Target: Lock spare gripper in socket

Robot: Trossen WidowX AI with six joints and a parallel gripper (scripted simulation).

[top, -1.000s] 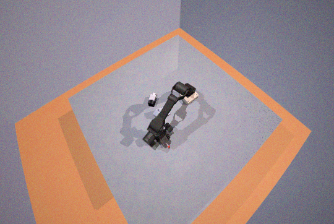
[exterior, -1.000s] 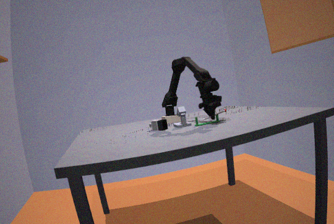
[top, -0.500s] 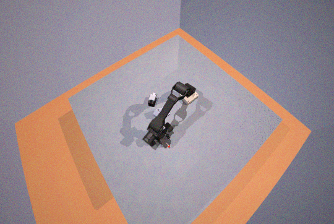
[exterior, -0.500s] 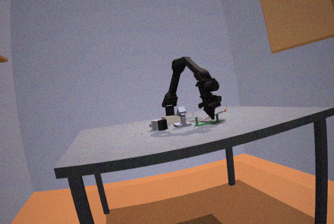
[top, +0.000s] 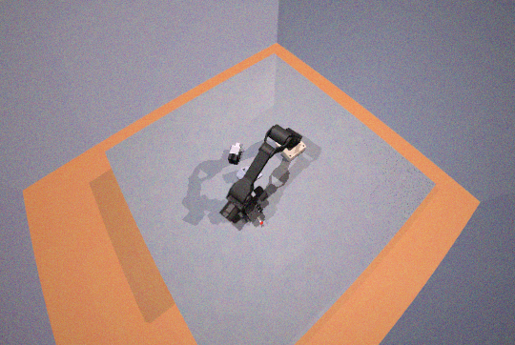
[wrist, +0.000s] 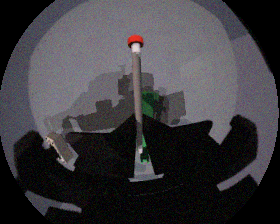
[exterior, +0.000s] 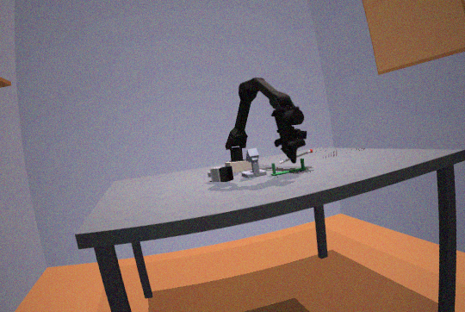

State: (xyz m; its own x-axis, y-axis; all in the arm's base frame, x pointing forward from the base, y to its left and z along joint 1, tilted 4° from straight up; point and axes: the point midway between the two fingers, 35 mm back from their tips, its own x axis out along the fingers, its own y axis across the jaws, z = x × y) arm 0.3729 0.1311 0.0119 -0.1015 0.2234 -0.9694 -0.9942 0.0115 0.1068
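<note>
Now: gripper tip 3 cm to the left of the green bar-shaped rack, 1 cm short of it and 1 cm above it. Also, from my gripper tip: spare gripper: 29 cm to the right, 12 cm behind; then grey socket mount: 14 cm to the right, 8 cm behind, 2 cm above.
</note>
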